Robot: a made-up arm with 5 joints.
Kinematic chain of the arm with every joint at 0, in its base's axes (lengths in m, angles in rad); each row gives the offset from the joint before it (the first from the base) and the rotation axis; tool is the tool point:
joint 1: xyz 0 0 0.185 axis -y
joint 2: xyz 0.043 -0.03 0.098 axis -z
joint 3: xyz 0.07 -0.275 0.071 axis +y
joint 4: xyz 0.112 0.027 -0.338 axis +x
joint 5: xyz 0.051 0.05 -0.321 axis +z
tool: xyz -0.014 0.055 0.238
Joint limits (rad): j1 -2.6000..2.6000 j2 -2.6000..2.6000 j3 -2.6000..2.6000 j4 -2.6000..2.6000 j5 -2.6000..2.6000
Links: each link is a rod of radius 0.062 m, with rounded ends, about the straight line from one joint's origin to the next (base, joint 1, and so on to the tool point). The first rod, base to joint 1, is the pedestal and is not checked.
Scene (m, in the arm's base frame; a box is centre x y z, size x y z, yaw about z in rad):
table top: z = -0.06
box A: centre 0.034 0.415 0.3 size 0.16 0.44 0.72 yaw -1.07
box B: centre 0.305 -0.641 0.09 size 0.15 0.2 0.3 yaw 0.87
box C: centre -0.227 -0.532 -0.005 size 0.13 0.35 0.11 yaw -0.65
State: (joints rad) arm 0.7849 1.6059 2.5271 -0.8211 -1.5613
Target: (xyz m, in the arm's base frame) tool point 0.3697 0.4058 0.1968
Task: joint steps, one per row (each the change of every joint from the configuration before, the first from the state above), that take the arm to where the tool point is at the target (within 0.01 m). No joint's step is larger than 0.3 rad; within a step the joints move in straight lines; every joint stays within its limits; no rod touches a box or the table.
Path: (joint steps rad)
1: -0.2580 -0.2261 0.0121 0.0265 -0.1542
2: -0.2580 -0.2261 0.0122 0.0265 -0.1541
3: -0.2580 -0.2261 0.0122 0.0265 -0.1542
4: -0.2580 -0.2262 0.0121 0.0265 -0.1541
5: -0.2580 -0.2261 0.0121 0.0265 -0.1542
6: -0.2579 -0.2261 0.0122 0.0265 -0.1541
7: -0.1101 0.2972 0.0000 -0.1147 -0.0163
8: -0.1100 0.2972 0.0000 -0.1148 -0.0162
9: -0.1100 0.2972 0.0000 -0.1148 -0.0163
10: -0.1100 0.2971 0.0000 -0.1147 -0.0162
11: -0.1100 0.2972 0.0000 -0.1148 -0.0163
12: -0.1100 0.2972 0.0000 -0.1147 -0.0162
13: -0.1100 0.2972 0.0000 -0.1148 -0.0163

